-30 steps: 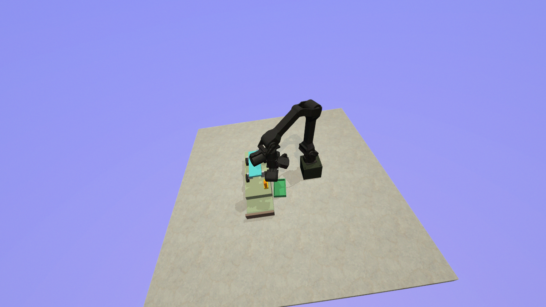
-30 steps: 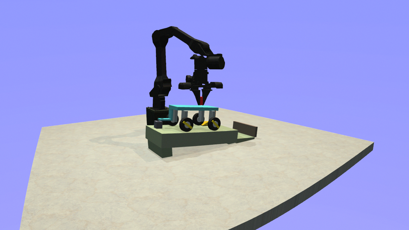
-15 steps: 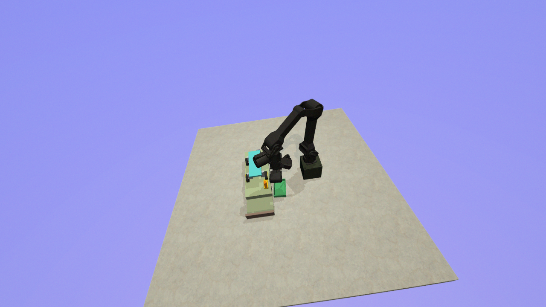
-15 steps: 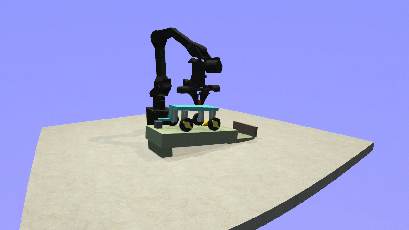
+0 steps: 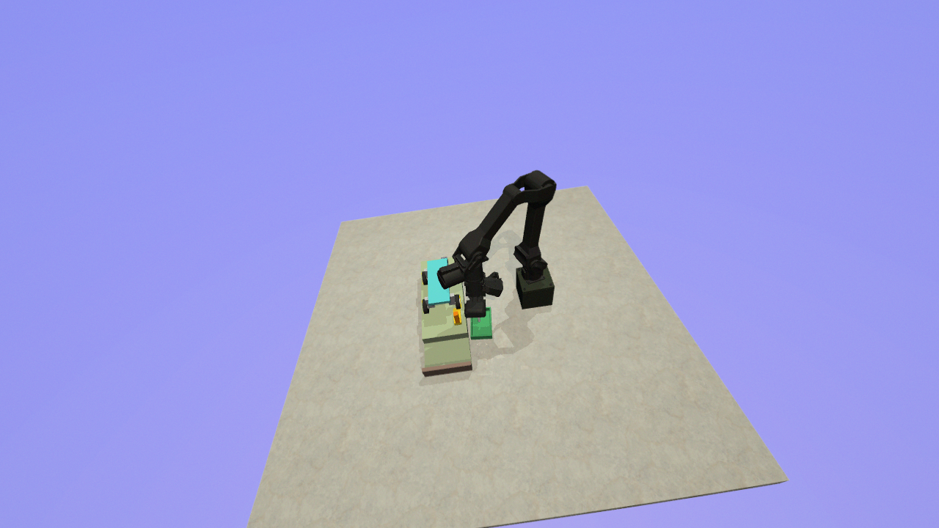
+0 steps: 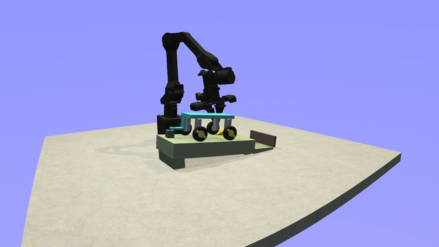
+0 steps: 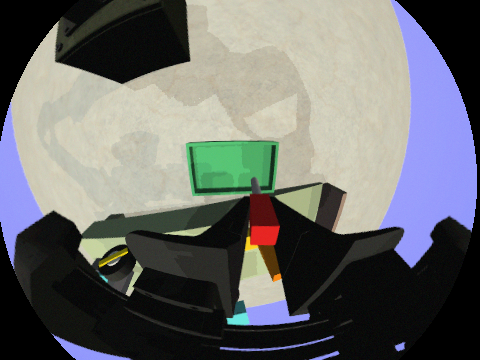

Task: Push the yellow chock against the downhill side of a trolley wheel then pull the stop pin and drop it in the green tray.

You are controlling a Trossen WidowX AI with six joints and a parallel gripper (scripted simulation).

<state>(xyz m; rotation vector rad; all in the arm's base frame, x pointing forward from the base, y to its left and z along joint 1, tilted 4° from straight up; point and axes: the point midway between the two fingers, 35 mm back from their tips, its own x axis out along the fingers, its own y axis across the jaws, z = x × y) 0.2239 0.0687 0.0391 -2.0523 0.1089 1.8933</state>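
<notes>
The green tray lies 100 mm below my gripper tip, 10 mm to the right of it and 10 mm behind it. The rest, counted from my gripper tip: red-headed stop pin: right at my gripper tip; then trolley: 140 mm to the right, 90 mm ahead, 20 mm above; then yellow chock: 70 mm ahead, 20 mm to the right, 10 mm below.
</notes>
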